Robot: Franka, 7 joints.
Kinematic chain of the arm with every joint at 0, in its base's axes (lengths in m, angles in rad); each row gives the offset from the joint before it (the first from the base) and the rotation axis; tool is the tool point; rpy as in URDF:
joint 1: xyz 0 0 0.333 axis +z
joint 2: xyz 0 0 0 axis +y
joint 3: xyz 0 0 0.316 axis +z
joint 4: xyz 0.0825 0 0 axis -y
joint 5: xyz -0.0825 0 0.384 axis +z
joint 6: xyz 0 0 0 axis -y
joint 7: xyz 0.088 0 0 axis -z
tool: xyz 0 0 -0.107 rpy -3.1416 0 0
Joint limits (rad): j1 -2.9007..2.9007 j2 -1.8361..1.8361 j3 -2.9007..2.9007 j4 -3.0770..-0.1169 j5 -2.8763..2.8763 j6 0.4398..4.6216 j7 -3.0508..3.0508
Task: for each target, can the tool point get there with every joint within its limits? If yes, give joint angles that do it. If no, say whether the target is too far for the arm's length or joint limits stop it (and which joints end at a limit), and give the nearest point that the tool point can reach.
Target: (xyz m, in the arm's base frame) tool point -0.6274 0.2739 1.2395
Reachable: no: too far | nearest point -0.4738 0.2069 1.0176 | short by 0.278 m
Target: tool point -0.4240 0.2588 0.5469
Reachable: yes | joints 0.8311 -1.2461 0.9866 -2.0911 -1.6596 3.5880 1.5351
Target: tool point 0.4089 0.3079 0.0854
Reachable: yes | joints -1.4503 -1.1572 2.1073 -2.0030 -2.3002 3.0385 -0.6733
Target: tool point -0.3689 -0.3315 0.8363
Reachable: yes | joints -0.9667 0.0519 -1.5684 -1.0616 0.2991 1.3799 -2.0214
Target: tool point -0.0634 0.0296 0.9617
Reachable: yes | joints 0.6547 -0.8727 0.4255 -1.5696 1.3510 4.1758 -2.0838
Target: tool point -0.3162 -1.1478 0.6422
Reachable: no: too far | nearest point -0.2205 -0.8005 0.5486 | short by 0.372 m
